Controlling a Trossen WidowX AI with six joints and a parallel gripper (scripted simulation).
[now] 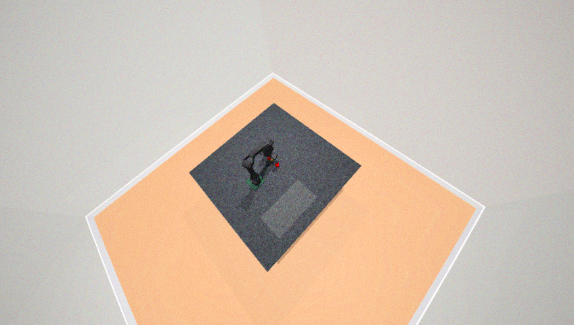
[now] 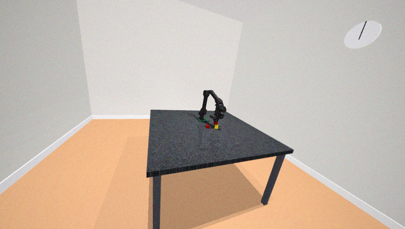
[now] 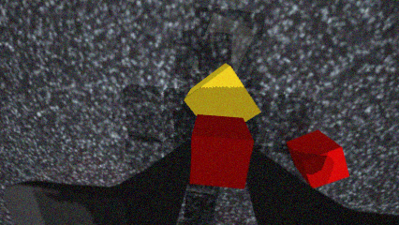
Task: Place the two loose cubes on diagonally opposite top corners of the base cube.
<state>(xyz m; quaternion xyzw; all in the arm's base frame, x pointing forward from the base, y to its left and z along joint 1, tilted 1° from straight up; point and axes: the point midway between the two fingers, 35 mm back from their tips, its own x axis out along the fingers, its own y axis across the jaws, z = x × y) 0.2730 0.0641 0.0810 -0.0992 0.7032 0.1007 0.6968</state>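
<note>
Now: gripper tip 4 cm above the yellow cube, 2 cm short of it and 1 cm to the right of it.
</note>
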